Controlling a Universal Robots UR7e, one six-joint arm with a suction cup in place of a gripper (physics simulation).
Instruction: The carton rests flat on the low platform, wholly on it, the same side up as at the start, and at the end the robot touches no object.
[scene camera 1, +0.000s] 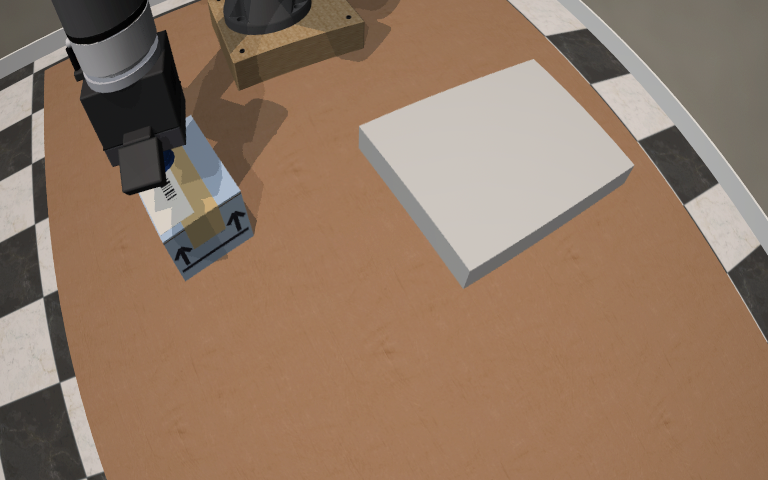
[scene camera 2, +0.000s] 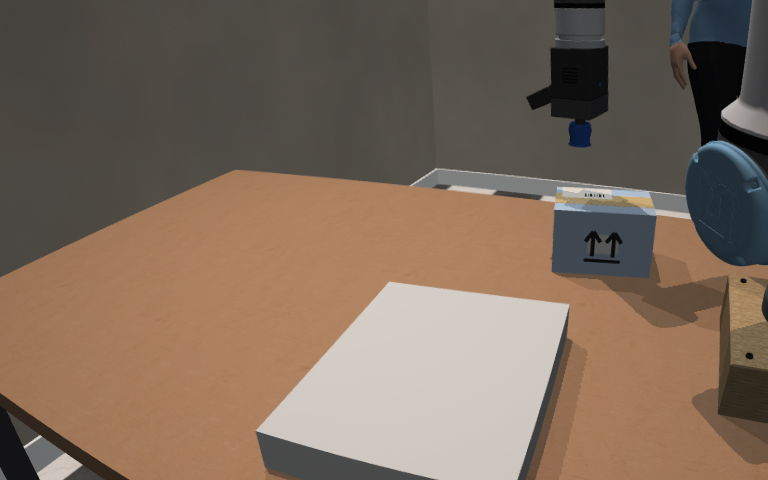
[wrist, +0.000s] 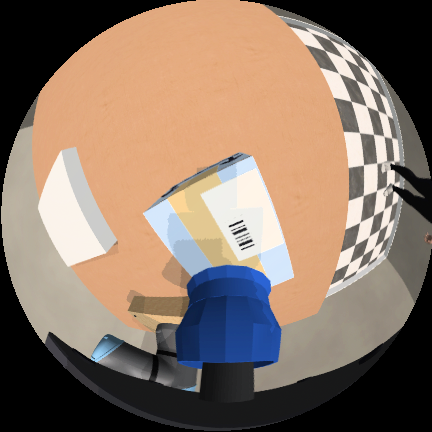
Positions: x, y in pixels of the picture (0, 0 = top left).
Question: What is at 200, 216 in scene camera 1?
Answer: A light blue carton.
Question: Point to a low platform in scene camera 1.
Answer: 486, 169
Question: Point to a low platform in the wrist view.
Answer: At 78, 230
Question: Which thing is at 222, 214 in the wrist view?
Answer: A light blue carton.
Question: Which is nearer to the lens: the light blue carton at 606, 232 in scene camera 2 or the low platform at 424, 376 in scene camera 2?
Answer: The low platform.
